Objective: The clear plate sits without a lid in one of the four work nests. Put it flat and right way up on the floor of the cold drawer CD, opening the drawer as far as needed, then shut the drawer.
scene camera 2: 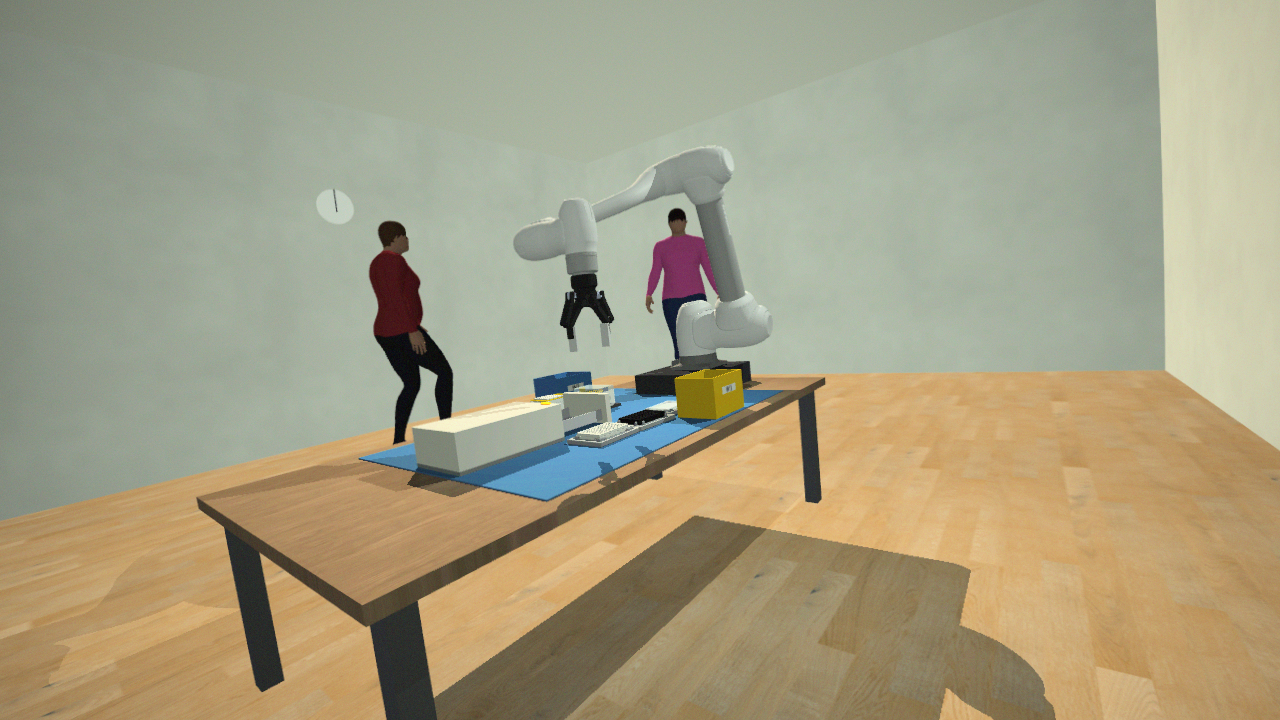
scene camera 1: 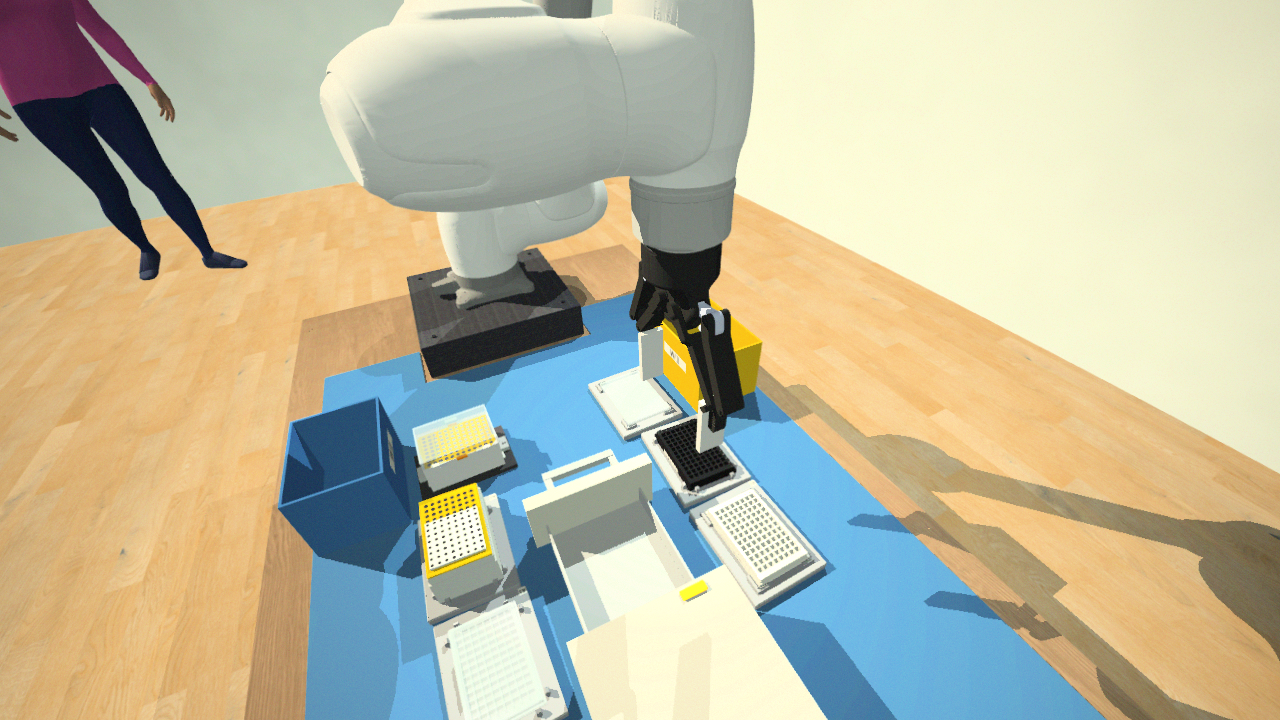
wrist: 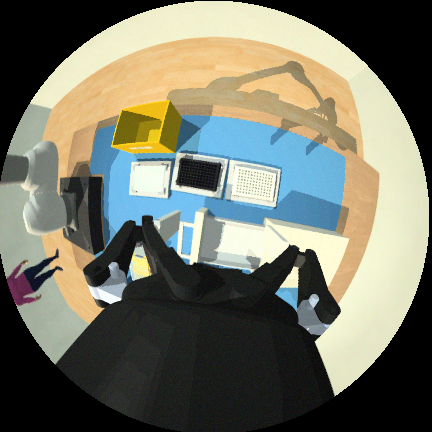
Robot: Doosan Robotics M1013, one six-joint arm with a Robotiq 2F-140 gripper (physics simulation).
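Places are measured from the arm's base along level axes (x right, y down, z ahead), in millimetres.
Pixels of known places: gripper, fingertip midpoint: [scene camera 2: 591, 349] [scene camera 1: 678, 408] [wrist: 221, 226]; arm's base, origin of the base link: [scene camera 2: 698, 367] [scene camera 1: 490, 283] [wrist: 68, 209].
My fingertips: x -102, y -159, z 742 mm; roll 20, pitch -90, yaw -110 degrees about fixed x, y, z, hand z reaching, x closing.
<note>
Ahead of a thing's pixels: the offset from my fingertips to its top centre. "spot": to the spot under its first point.
The clear plate @(dx +288, dy +210, dz +82 mm) [scene camera 1: 496, 660], pale with a faint well grid and no lid, sits in a nest beside the drawer housing in scene camera 1; it does not show in the wrist view. The cold drawer @(spot: dx +109, dy +162, dz -49 mm) [scene camera 1: 590, 495] [scene camera 2: 587, 407] [wrist: 200, 236] stands pulled out of its cream housing [scene camera 1: 680, 667] [scene camera 2: 501, 438] [wrist: 320, 250]. Its pale floor shows no plate on the visible part. My gripper [scene camera 1: 680, 390] [scene camera 2: 589, 340] [wrist: 221, 226] is open and empty, pointing down high above the table. In the wrist view its fingers cover part of the drawer and housing.
A black plate @(dx -88, dy +210, dz -93 mm) [scene camera 1: 693, 452] [wrist: 199, 174] and a white plate @(dx -86, dy +210, dz +79 mm) [scene camera 1: 759, 535] [wrist: 254, 183] sit in nests beside the drawer. A pale, smooth-topped nest @(spot: dx -59, dy +216, dz -256 mm) [scene camera 1: 635, 398] [wrist: 149, 178] is near the yellow bin @(dx -219, dy +116, dz -273 mm) [scene camera 1: 748, 356] [scene camera 2: 708, 394] [wrist: 167, 127]. Tip racks @(spot: dx +263, dy +159, dz -236 mm) [scene camera 1: 456, 443] @(dx +293, dy +160, dz -88 mm) [scene camera 1: 454, 532] stand by the blue bin @(dx +427, dy +116, dz -272 mm) [scene camera 1: 344, 483] [scene camera 2: 562, 385].
</note>
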